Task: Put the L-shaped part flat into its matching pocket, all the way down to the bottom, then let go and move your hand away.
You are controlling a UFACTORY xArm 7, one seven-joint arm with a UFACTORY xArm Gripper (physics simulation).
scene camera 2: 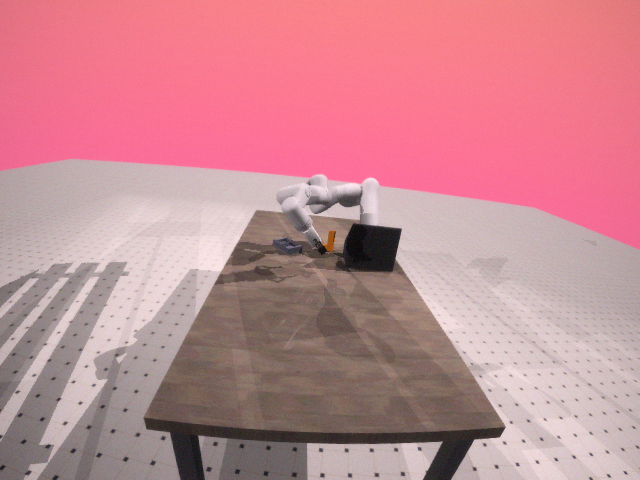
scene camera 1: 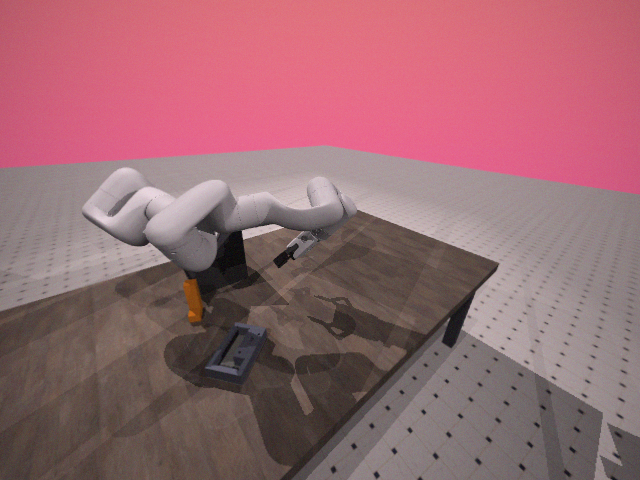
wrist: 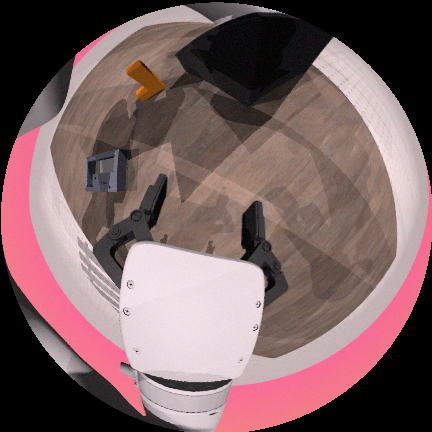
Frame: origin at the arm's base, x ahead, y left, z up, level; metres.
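Where they show: gripper, fingertip midpoint: (scene camera 2: 319, 246) (scene camera 1: 283, 260) (wrist: 208, 195); arm's base, link origin: (scene camera 2: 368, 234).
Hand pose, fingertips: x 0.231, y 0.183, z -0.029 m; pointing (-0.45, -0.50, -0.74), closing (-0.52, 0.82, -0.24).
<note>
Things, the pixels of their centre, and the offset from my fingertips. Level surfaces: height alone.
- orange L-shaped part, body centre: (wrist: 140, 81) (scene camera 1: 193, 300) (scene camera 2: 328, 240) dy -0.280, dx -0.036, dz -0.067 m
- blue-grey tray with the pocket, body centre: (wrist: 103, 171) (scene camera 1: 238, 350) (scene camera 2: 287, 245) dy -0.216, dx +0.175, dz -0.104 m
- wooden table, surface height: dz -0.122 m
The orange L-shaped part (scene camera 1: 192, 300) (scene camera 2: 331, 241) (wrist: 148, 81) stands upright on the table, its long leg up and its short leg at the bottom. The blue-grey tray with the pocket (scene camera 1: 251, 357) (scene camera 2: 294, 249) (wrist: 121, 171) lies on the table beside it; the part is outside the pocket. My gripper (scene camera 1: 279, 260) (scene camera 2: 321, 250) (wrist: 208, 195) is open, with nothing between its fingers. It hangs above the table, tilted, apart from both the part and the tray. In the wrist view the part is at the upper left and the tray is left of the fingers.
A black block (scene camera 1: 232, 260) (scene camera 2: 373, 248) (wrist: 245, 55) stands at the arm's base, near the orange part. The white arm (scene camera 1: 248, 211) (scene camera 2: 299, 204) reaches over the wooden table (scene camera 1: 413, 268) (scene camera 2: 320, 382). A table edge runs past the tray's far side from the block.
</note>
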